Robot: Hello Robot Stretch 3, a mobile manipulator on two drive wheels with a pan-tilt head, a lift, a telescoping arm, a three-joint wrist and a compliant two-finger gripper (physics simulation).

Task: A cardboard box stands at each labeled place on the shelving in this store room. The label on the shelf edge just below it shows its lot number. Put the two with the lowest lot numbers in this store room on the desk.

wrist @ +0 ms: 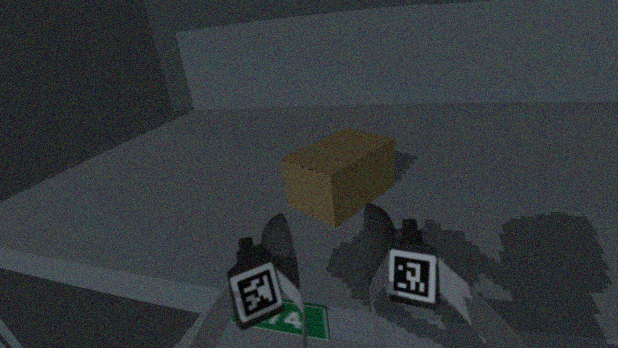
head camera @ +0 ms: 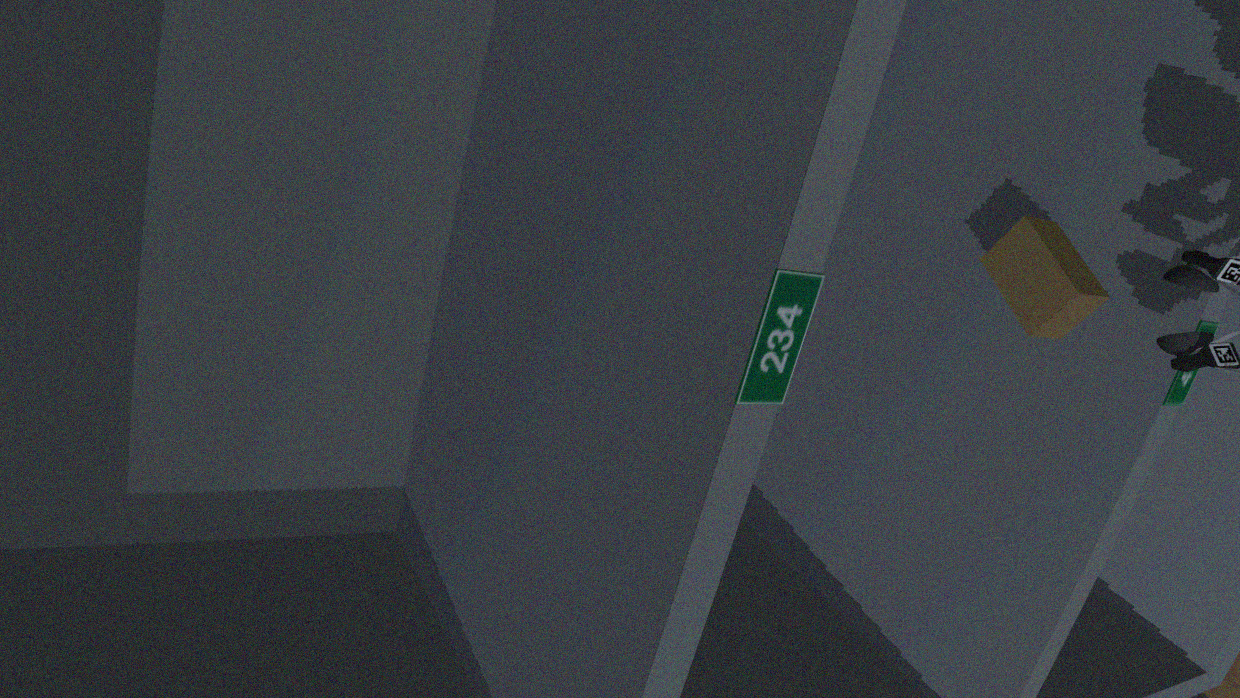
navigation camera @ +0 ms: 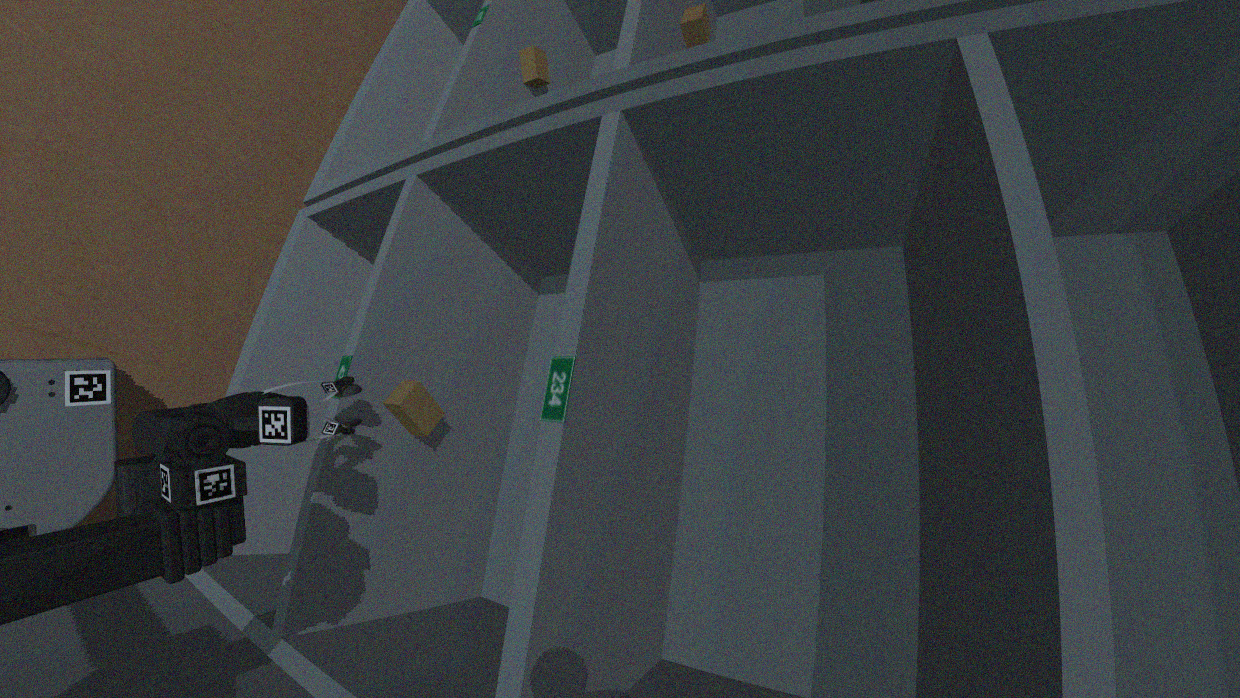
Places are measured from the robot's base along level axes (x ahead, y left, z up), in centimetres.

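Pixels of known places: gripper, fingertip midpoint: (wrist: pixel 327 235) (head camera: pixel 1168 309) (navigation camera: pixel 357 404).
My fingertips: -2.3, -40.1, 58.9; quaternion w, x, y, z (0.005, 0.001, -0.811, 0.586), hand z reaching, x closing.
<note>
For each thing: its middle in the pictures, then the offset to it from my fingertips, as dx, dy, dz. "spot": a spot on its surface instead. Level surfaces: height alone.
- cardboard box, body centre: (wrist: pixel 341 172) (head camera: pixel 1043 277) (navigation camera: pixel 414 408) -2.3, -13.3, -3.0
- green label, surface spot: (wrist: pixel 315 321) spot: +1.3, -0.1, -7.0
- label 234, surface spot: (head camera: pixel 780 338) (navigation camera: pixel 557 389) spot: +4.1, -1.0, +38.6
- brown floor, surface height: dz -58.8
A cardboard box (head camera: pixel 1036 277) (navigation camera: pixel 416 407) (wrist: pixel 345 172) sits at an angle on a grey shelf board. On the edge below it is a green label (head camera: pixel 1178 387) (navigation camera: pixel 344 367) (wrist: pixel 315 321), partly covered by the left finger in the wrist view; its visible end looks like "74", and any digit before that is hidden. My gripper (head camera: pixel 1181 308) (navigation camera: pixel 348 406) (wrist: pixel 327 235) is open, its fingertips over the shelf just short of the box's near corner, with no box between them. The label "234" (head camera: pixel 780 338) (navigation camera: pixel 557 388) is on the neighbouring shelf edge. The desk does not show.
Two more boxes (navigation camera: pixel 534 66) (navigation camera: pixel 695 26) stand in the adjoining shelf unit at the top of the navigation view, near a label (navigation camera: pixel 479 15) too small to read. Upright dividers (navigation camera: pixel 511 138) separate the bays. The brown floor (navigation camera: pixel 173 173) lies to the left, beside my base (navigation camera: pixel 52 450).
</note>
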